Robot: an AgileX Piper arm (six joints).
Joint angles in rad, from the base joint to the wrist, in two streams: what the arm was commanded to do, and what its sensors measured. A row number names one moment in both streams.
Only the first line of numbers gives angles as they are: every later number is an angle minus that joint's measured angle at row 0.
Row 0, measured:
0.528, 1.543, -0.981, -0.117, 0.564, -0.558
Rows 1 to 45, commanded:
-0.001, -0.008, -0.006, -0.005, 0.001, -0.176
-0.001, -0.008, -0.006, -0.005, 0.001, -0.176
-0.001, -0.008, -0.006, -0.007, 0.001, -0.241
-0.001, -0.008, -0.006, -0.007, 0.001, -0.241
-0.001, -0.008, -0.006, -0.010, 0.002, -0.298
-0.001, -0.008, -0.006, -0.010, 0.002, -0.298
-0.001, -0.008, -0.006, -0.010, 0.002, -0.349
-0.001, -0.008, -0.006, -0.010, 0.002, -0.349
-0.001, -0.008, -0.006, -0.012, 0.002, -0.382
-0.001, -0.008, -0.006, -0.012, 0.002, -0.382
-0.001, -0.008, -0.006, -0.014, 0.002, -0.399
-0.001, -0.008, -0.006, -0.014, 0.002, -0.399
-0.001, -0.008, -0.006, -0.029, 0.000, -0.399
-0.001, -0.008, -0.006, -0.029, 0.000, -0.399
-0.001, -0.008, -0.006, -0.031, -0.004, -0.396
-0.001, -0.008, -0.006, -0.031, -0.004, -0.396
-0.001, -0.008, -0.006, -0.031, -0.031, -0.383
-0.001, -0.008, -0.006, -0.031, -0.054, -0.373
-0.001, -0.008, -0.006, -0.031, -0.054, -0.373
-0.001, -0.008, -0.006, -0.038, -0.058, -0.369
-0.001, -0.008, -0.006, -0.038, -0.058, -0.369
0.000, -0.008, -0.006, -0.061, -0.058, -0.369
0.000, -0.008, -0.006, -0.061, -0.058, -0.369
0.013, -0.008, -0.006, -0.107, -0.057, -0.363
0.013, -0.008, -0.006, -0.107, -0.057, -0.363
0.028, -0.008, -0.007, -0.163, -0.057, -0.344
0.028, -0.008, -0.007, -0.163, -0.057, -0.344
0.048, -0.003, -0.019, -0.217, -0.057, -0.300
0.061, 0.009, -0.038, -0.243, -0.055, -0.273
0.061, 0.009, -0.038, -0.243, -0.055, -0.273
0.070, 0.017, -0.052, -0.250, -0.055, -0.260
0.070, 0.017, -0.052, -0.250, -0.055, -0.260
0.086, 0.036, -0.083, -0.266, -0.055, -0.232
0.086, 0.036, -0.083, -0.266, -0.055, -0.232
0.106, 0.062, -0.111, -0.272, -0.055, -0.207
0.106, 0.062, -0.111, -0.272, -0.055, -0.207
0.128, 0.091, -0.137, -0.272, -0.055, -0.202
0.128, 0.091, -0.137, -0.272, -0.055, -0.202
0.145, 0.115, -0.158, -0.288, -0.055, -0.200
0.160, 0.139, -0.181, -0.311, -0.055, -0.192
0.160, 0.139, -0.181, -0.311, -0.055, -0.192
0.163, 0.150, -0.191, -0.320, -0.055, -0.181
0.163, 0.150, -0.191, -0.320, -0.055, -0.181
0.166, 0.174, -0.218, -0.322, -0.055, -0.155
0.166, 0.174, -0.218, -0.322, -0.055, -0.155
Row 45, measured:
0.158, 0.146, -0.183, -0.302, -0.055, -0.192
